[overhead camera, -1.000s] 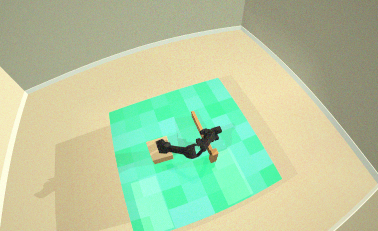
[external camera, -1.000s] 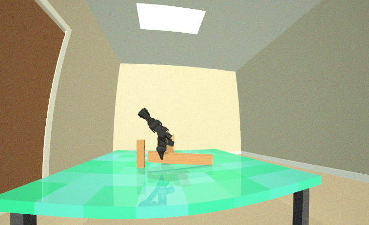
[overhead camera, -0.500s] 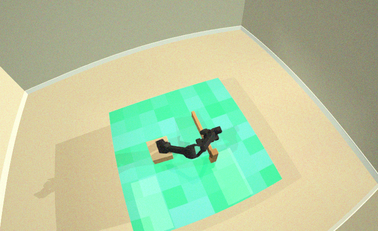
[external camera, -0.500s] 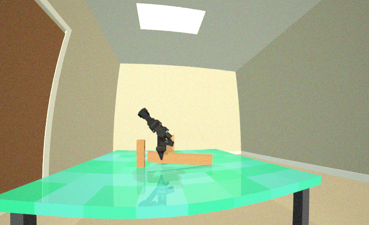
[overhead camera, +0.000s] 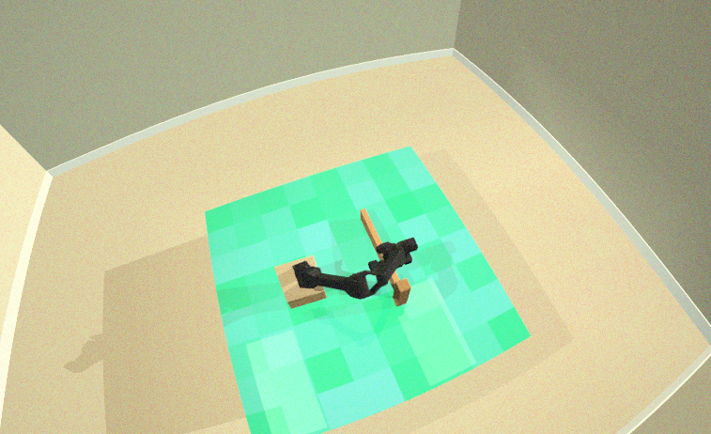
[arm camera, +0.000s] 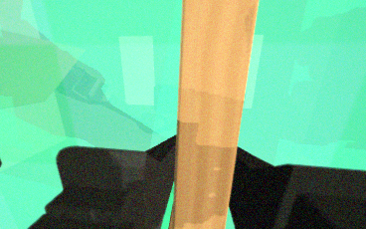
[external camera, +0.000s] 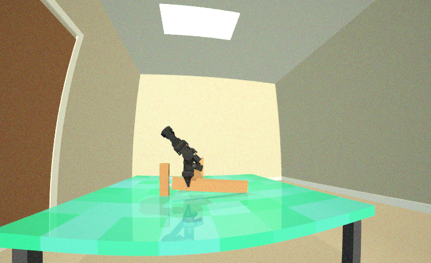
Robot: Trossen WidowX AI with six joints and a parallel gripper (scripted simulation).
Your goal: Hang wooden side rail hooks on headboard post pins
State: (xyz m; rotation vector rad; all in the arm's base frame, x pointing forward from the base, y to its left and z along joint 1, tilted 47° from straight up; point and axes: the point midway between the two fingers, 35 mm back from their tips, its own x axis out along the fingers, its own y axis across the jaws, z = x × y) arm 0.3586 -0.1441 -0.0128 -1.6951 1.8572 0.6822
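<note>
The headboard post lies 130 mm to the right of my gripper tip, 40 mm above it and 10 mm behind it.
</note>
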